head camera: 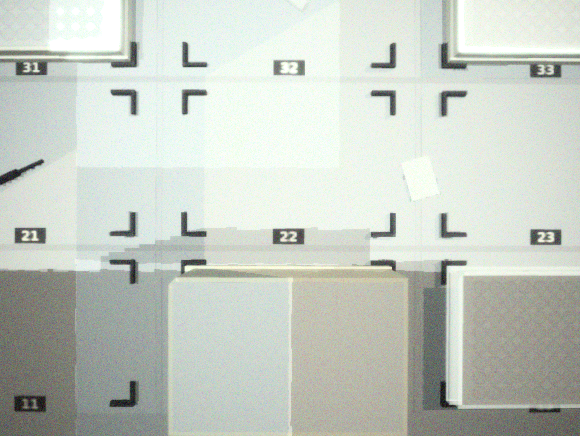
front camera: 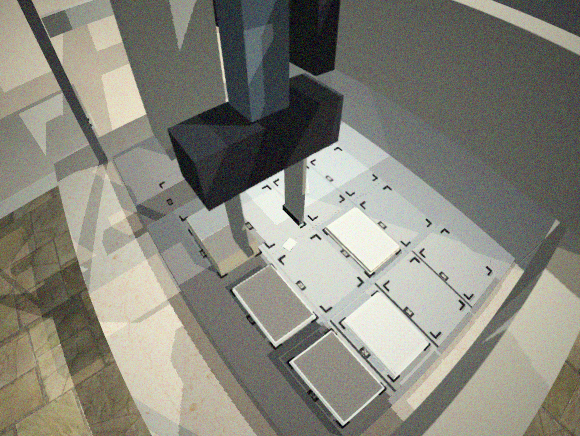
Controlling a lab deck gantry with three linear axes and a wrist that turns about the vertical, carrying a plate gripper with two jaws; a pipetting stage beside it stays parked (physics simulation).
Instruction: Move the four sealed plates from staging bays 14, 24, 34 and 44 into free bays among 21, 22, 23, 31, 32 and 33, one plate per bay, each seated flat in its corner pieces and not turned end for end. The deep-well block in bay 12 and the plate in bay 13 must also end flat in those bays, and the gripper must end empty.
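Places are measured from the robot's base along level axes (x ahead, y left, z up), in metres.
Pixels of known places: gripper, fingertip midpoint: (front camera: 268, 230); robot's base at its link origin: (front camera: 160, 185).
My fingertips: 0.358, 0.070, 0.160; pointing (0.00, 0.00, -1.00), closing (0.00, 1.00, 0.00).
Ahead of a thing's pixels: the offset from my fingertips to its middle, as dx, dy, dz. "pt": to the spot under its first point.
My gripper (front camera: 271, 235) is open, with nothing between its jaws; it hangs above the deck near bays 12 and 22. The tall deep-well block @(-0.130, -0.027, -0.139) (front camera: 222, 240) (head camera: 288, 355) sits in bay 12, partly hidden by a jaw in the front view. A plate @(+0.034, -0.027, -0.152) (front camera: 274, 305) (head camera: 520, 340) lies in bay 13. Sealed plates lie in bay 14 @(pt +0.201, -0.030, -0.131) (front camera: 337, 377) and bay 24 @(pt +0.203, +0.076, -0.131) (front camera: 387, 335). One plate @(+0.034, +0.187, -0.152) (front camera: 362, 240) (head camera: 520, 27) lies flat in bay 33, and another plate @(pt -0.267, +0.160, -0.145) (head camera: 60, 25) shows at bay 31 in the head view. Bays 22, 23, 34 and 44 hold no plate.
A small white slip @(-0.047, +0.071, -0.159) (front camera: 289, 244) (head camera: 420, 178) lies between bays 22 and 23. A thin dark stick @(-0.308, +0.070, -0.157) (head camera: 22, 172) lies at bay 21. A dark upright block (front camera: 315, 40) hangs behind the gripper column. Patches of shadow cross the deck.
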